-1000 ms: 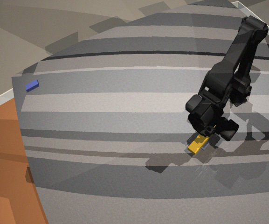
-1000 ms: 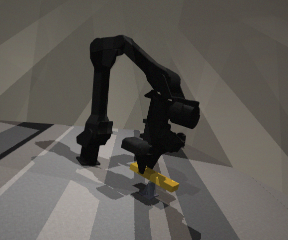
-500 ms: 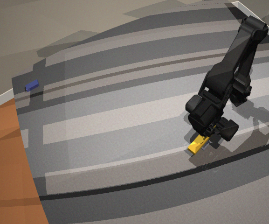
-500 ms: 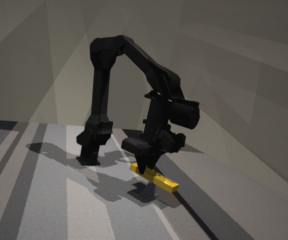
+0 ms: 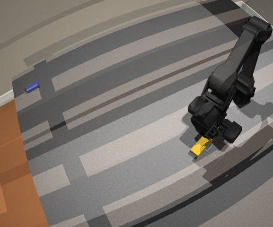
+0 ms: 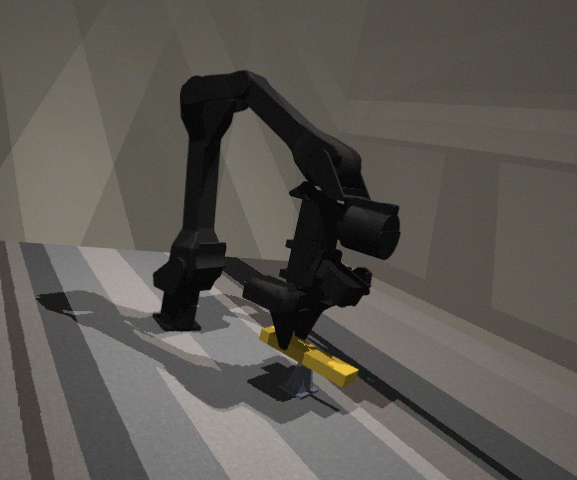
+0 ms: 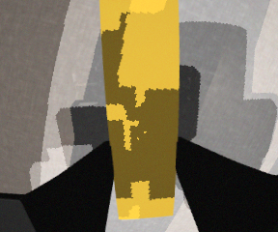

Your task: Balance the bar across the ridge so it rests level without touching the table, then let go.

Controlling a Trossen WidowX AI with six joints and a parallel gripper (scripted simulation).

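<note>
Right now my gripper tip is 3 cm short of the yellow bar and 1 cm to the right of it. From my gripper tip the other things lie so: blue block (58 cm to the right, 53 cm ahead, 4 cm below).
</note>
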